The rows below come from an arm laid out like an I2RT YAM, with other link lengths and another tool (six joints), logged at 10 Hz.
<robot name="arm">
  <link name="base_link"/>
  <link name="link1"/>
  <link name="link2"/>
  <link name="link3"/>
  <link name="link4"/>
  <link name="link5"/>
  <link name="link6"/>
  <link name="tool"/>
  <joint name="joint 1" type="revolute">
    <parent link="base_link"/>
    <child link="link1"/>
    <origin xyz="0 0 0.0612" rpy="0 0 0"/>
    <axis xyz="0 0 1"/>
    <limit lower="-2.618" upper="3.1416"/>
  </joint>
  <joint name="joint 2" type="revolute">
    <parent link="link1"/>
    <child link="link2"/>
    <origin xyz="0.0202 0.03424 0.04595" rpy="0 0 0"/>
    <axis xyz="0 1 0"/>
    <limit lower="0" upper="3.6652"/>
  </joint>
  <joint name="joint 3" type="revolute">
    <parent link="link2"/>
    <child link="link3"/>
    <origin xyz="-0.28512 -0.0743 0" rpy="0 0 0"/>
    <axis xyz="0 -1 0"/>
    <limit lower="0" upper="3.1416"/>
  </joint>
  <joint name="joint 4" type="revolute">
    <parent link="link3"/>
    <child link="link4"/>
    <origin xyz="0.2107 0.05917 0.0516" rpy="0 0 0"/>
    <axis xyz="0 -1 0"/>
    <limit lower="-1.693" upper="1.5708"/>
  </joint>
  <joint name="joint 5" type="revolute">
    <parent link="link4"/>
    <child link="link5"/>
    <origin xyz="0.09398 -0.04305 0.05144" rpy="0 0 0"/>
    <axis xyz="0 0 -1"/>
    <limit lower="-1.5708" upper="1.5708"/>
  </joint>
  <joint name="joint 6" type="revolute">
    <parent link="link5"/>
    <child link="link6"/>
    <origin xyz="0.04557 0 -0.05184" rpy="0 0 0"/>
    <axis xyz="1 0 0"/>
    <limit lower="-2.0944" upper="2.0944"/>
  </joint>
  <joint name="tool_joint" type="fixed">
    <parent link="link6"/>
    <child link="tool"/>
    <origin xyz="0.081 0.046 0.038" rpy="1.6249 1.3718 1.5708"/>
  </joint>
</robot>
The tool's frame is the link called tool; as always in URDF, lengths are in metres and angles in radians.
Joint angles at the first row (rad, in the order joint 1, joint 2, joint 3, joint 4, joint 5, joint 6):
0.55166 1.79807 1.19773 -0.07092 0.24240 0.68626
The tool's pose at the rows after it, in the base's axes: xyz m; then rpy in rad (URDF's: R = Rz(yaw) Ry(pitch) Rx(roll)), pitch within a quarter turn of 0, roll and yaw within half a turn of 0:
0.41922 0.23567 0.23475 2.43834 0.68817 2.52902
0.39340 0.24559 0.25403 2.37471 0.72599 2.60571
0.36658 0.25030 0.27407 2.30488 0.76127 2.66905
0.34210 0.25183 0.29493 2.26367 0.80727 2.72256
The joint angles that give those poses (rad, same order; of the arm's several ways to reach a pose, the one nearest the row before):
0.57494 1.71808 1.12330 -0.01133 0.17196 0.61508
0.59453 1.63899 1.06009 0.04129 0.09746 0.54838
0.60667 1.55513 1.00366 0.07880 0.01536 0.49330
0.62060 1.47382 0.98097 0.06762 -0.03531 0.44023

